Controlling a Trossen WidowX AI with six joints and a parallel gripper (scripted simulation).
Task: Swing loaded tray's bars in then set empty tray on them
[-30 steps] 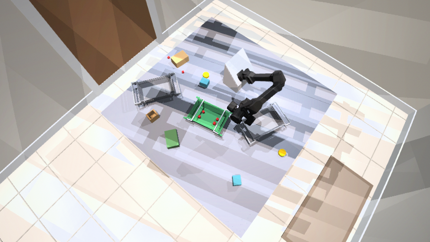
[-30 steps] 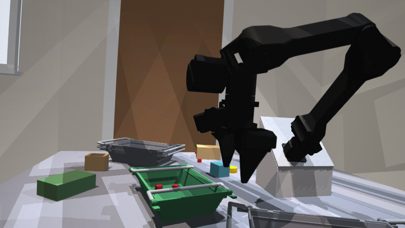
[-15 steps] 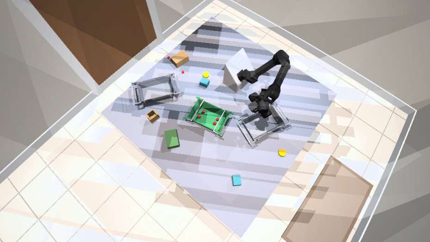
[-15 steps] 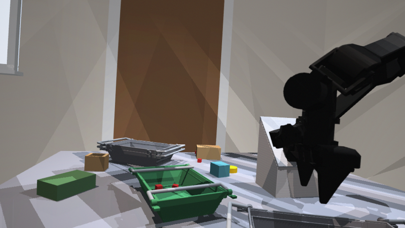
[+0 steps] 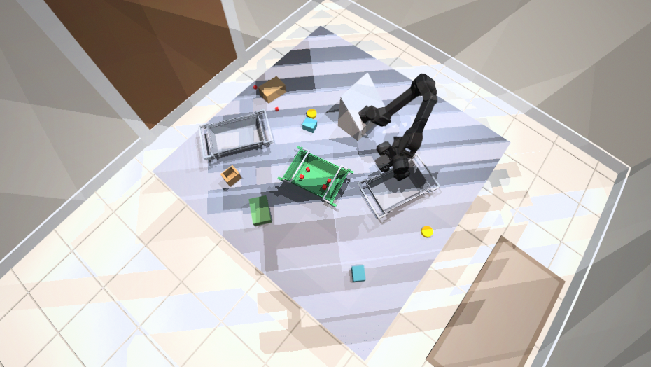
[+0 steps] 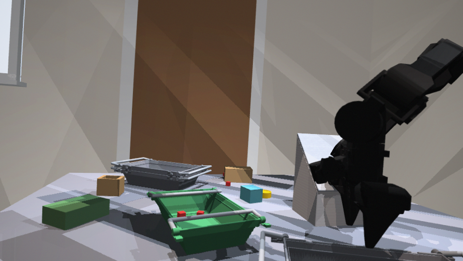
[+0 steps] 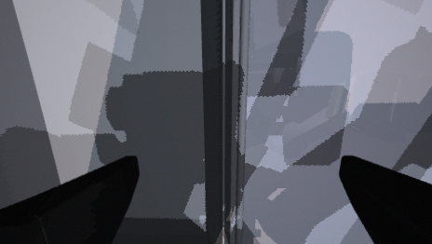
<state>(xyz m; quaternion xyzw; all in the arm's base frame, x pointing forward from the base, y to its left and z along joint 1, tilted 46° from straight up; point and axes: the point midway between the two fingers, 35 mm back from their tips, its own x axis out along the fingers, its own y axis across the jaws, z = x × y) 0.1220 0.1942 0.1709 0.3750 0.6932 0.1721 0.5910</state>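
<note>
The grey tray lies 80 mm to the left of my gripper tip, 30 mm below it and 20 mm ahead of it. Round my gripper tip: green block 540 mm ahead, 300 mm to the right, 60 mm below; box 530 mm to the right, 520 mm ahead, 60 mm below; red block 290 mm to the right, 290 mm ahead, 70 mm below.
</note>
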